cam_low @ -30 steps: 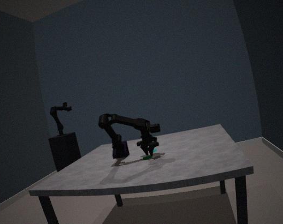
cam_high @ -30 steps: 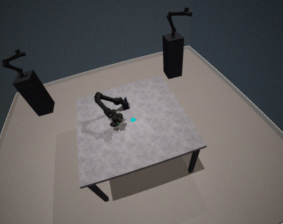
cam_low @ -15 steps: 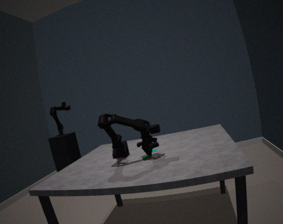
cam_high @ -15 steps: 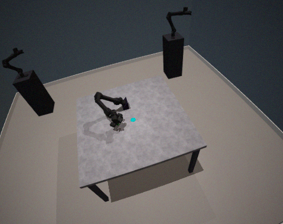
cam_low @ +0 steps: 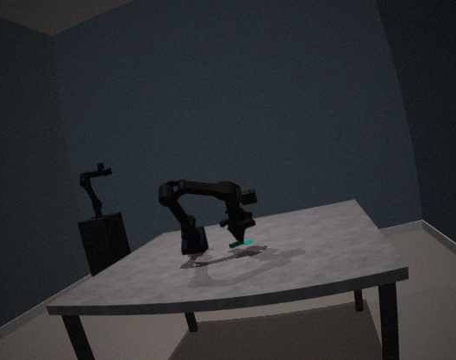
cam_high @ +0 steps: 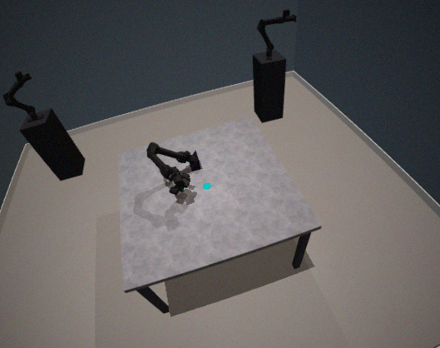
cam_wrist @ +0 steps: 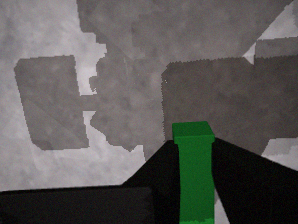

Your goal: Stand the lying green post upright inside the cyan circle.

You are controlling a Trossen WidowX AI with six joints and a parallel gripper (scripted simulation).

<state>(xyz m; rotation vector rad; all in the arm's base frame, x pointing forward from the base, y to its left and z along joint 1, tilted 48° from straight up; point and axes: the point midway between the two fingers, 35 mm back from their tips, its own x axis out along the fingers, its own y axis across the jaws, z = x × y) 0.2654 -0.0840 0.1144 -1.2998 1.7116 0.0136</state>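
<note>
My gripper tip is now 20 mm past the cyan circle, 190 mm to the right of it and 50 mm above it. Also, from my gripper tip: green post 20 mm behind, 20 mm to the right.
</note>
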